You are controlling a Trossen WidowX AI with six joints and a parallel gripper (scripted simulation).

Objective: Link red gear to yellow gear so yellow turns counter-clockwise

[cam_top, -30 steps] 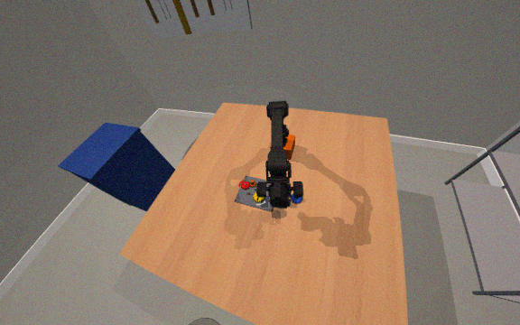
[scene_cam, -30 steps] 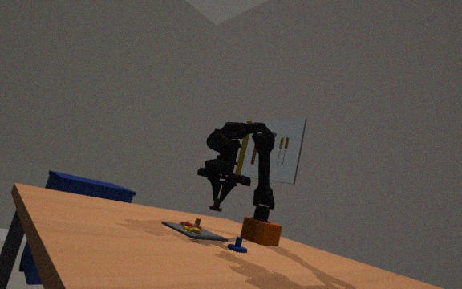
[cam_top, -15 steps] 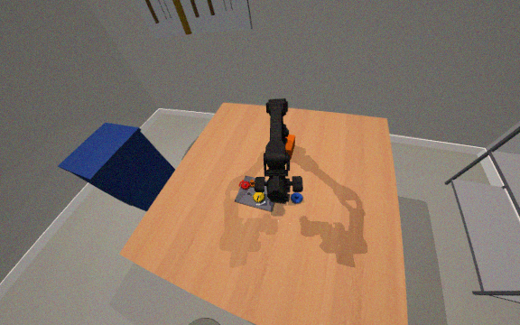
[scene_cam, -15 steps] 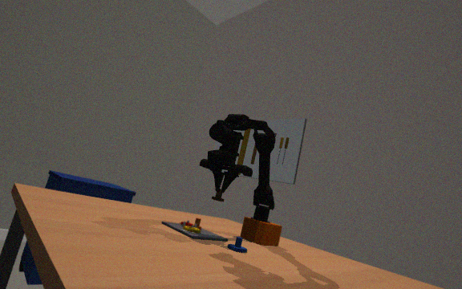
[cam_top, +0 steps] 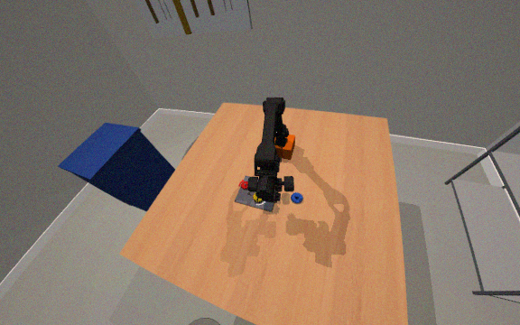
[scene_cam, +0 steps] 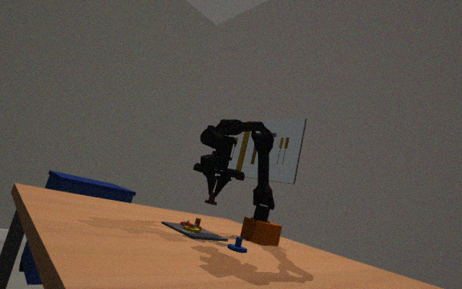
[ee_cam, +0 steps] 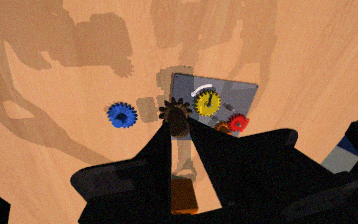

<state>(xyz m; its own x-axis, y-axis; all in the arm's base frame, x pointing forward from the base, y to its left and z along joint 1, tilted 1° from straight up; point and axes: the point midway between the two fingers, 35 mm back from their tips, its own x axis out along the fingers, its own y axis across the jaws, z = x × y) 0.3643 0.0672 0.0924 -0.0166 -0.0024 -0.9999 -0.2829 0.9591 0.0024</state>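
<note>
The small orange gear lies 80 mm behind my gripper tip, 150 mm to the right of it and 130 mm below it. Round my gripper tip: large blue gear: 70 mm behind, 100 mm to the left, 140 mm below; then yellow gear: 20 mm behind, 90 mm to the right, 140 mm below; then small dark brown gear: 10 mm below.
</note>
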